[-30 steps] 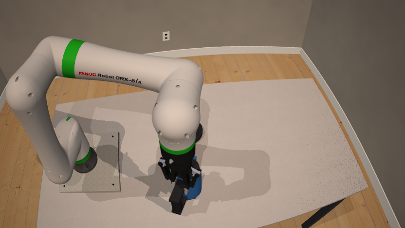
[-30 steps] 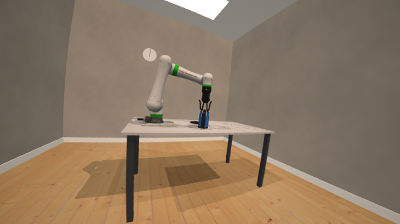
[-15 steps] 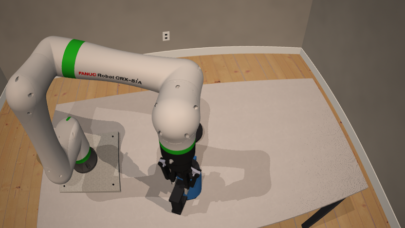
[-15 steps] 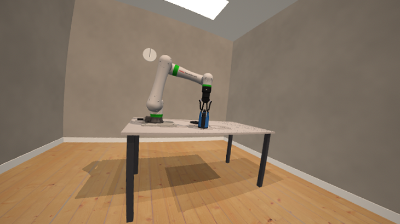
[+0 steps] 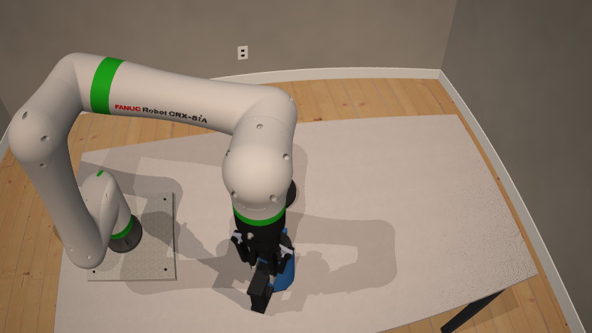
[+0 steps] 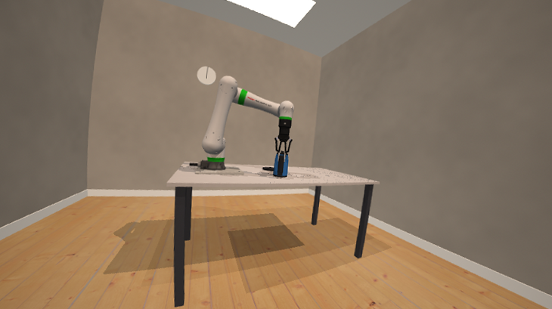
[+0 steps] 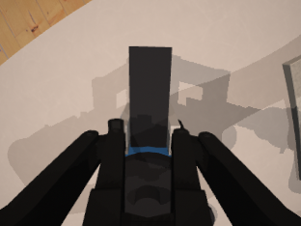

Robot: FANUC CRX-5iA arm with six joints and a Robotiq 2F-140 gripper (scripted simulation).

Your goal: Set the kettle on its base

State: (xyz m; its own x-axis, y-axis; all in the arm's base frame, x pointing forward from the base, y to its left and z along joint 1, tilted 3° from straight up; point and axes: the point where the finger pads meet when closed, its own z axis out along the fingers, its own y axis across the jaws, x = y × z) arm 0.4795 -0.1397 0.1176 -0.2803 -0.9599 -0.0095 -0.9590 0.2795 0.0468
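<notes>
Now: the kettle 10 mm ahead of my hand, 30 mm to the left of it and 50 mm below it. From my hand the other things lie so: round black base 350 mm to the left, 140 mm below.
</notes>
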